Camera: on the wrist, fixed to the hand. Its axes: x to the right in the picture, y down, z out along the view.
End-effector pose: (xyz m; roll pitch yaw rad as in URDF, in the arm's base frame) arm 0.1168 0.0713 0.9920 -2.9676 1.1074 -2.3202
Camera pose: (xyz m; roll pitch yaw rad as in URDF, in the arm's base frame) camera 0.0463 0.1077 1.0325 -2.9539 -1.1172 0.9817
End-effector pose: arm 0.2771 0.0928 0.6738 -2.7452 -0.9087 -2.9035
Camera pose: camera 0.2885 0.1807 0.6647 -2.9409 0.9064 0.3543
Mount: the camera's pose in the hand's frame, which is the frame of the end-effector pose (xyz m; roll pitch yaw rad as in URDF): -0.0267 0.0688 -0.0499 0.5046 0.0267 3.0752
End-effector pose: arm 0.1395 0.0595 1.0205 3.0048 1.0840 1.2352
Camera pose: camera 0.2104 0.0766 1.0716 -2.6256 -1.1156 -1.7648
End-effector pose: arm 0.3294 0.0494 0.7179 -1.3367 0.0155 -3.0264
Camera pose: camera 0.3534 0.0850 0.6398 1.8424 0.0553 0.1258
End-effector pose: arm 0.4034 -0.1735 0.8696 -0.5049 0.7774 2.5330
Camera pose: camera 0.4427 -0.2448 0.8335 1.0514 -0.7210 -0.6687
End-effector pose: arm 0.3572 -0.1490 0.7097 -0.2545 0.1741 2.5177
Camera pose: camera 0.3562 -0.2148 0.6497 0.7688 -0.1313 -0.6819
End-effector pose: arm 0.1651 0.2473 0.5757 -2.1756 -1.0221 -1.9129
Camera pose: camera 0.0862 0.2646 0.5382 2.7864 1.0584 1.3507
